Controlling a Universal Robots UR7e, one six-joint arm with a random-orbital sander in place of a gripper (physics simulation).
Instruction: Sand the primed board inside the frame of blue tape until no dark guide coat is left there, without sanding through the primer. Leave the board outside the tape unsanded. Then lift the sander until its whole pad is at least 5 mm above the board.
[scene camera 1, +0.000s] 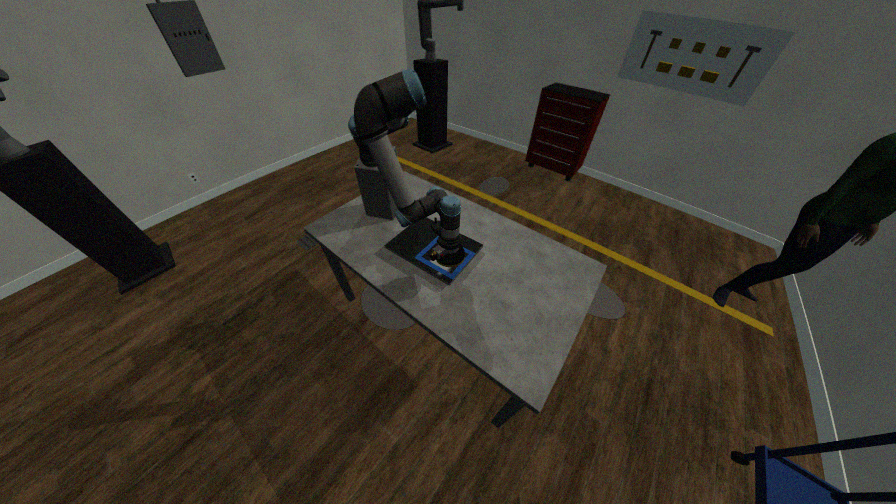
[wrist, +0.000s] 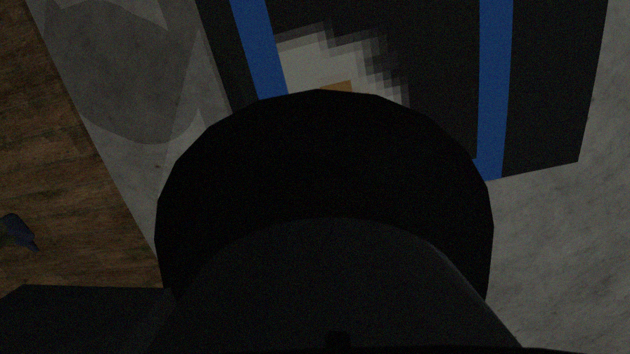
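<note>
The sander (scene camera 1: 449, 253) (wrist: 325, 160) has a round black pad and no fingers. It is over the near part of the taped area; whether the pad touches the board cannot be told. The dark board (scene camera 1: 410, 238) (wrist: 550, 75) lies on the table. The blue tape frame (scene camera 1: 463, 267) (wrist: 495, 75) surrounds the work area. Inside it in the wrist view, a pale sanded patch (wrist: 310, 65) lies along the left tape, with grey stepped edges. A small orange-brown spot (wrist: 337, 85) shows in it at the pad's edge. Dark coat (wrist: 440, 65) covers the right side inside the tape. The pad hides the surface below it.
The grey table (scene camera 1: 513, 313) (wrist: 560, 250) extends around the board. A grey box (scene camera 1: 374, 191) stands by the arm's base. A person in green (scene camera 1: 839, 213) is at the right, past the yellow floor line (scene camera 1: 551, 228). A red tool cabinet (scene camera 1: 567, 131) stands at the back wall.
</note>
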